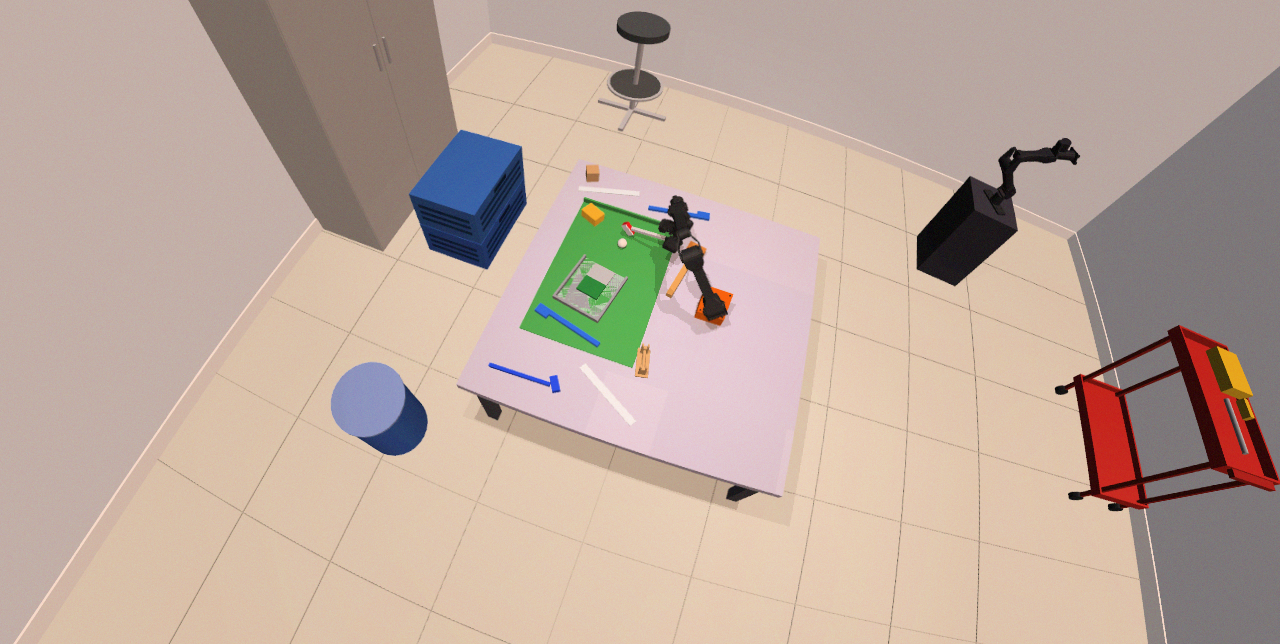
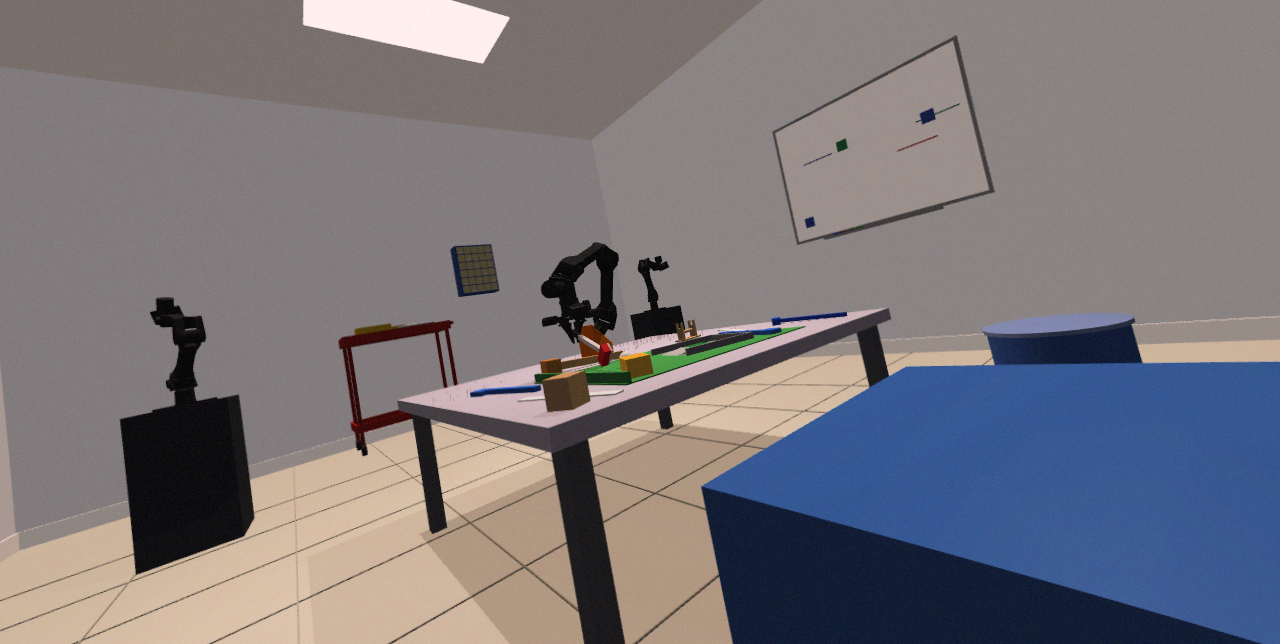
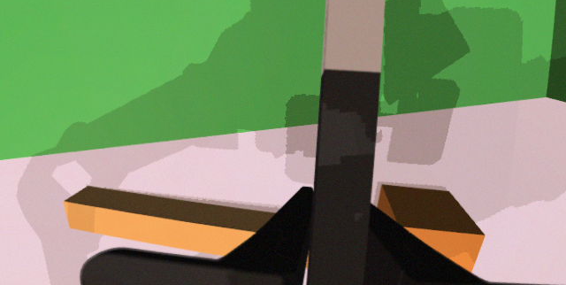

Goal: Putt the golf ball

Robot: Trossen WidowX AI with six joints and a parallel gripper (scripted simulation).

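The red putter lies 120 mm ahead of my gripper tip, 10 mm to the right of it and 10 mm below it. Round my gripper tip: tan cube 520 mm ahead, 290 mm to the right, 60 mm below; white golf ball 230 mm ahead, 40 mm to the left, 70 mm below; orange block 410 mm ahead, 50 mm to the right, 70 mm below.
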